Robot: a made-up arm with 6 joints.
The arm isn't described. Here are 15 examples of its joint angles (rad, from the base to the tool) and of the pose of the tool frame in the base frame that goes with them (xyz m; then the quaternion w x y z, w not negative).
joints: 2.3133 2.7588 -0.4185 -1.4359 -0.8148 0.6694
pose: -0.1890 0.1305 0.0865 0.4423 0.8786 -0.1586 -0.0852
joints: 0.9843 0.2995 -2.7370 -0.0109 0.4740 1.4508
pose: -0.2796 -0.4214 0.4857 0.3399 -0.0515 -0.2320 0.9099
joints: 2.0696 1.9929 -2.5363 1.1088 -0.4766 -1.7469
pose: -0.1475 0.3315 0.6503 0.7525 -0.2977 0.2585 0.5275
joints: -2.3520 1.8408 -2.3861 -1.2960 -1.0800 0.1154
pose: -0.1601 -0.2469 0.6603 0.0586 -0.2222 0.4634 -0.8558
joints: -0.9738 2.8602 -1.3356 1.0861 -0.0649 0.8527
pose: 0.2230 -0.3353 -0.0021 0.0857 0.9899 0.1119 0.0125
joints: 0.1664 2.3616 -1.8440 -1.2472 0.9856 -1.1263
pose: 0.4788 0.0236 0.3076 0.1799 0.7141 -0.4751 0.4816
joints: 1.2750 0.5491 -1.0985 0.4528 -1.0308 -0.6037
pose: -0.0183 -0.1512 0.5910 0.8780 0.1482 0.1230 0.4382
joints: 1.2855 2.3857 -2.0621 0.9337 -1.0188 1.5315
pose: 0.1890 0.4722 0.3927 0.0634 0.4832 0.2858 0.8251
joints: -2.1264 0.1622 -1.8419 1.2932 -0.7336 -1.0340
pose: 0.1790 0.3747 0.5049 0.5741 -0.0492 -0.3888 -0.7189
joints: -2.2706 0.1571 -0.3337 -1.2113 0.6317 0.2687
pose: 0.0475 0.1173 0.3482 0.2013 -0.5914 -0.3812 0.6815
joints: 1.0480 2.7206 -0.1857 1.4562 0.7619 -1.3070
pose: 0.0461 0.1775 0.1348 0.5458 0.2161 -0.8089 -0.0325
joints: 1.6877 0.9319 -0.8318 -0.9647 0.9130 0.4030
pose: 0.0408 0.0484 0.4780 0.5198 -0.6256 0.5813 0.0231
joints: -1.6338 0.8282 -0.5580 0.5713 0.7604 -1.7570
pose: 0.0256 -0.0133 0.4119 0.2090 0.0778 0.9192 -0.3246
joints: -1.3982 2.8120 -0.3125 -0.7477 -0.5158 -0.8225
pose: 0.0582 -0.1959 0.0672 0.1383 -0.0118 0.9615 0.2371
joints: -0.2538 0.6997 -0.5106 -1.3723 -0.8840 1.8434
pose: -0.0064 0.0571 0.4533 0.6307 -0.0450 0.6741 0.3819
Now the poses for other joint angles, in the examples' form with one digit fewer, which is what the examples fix.
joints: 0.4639 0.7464 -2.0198 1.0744 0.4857 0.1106
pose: -0.171 -0.053 0.690 0.631 -0.121 0.276 0.715
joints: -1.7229 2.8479 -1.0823 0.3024 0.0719 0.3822
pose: -0.049 -0.333 -0.002 0.071 -0.930 -0.357 -0.053
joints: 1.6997 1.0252 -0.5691 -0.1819 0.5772 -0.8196
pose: -0.001 0.066 0.407 0.307 -0.920 0.236 0.067
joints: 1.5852 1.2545 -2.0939 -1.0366 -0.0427 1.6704
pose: -0.004 0.069 0.740 0.418 -0.156 0.264 0.855
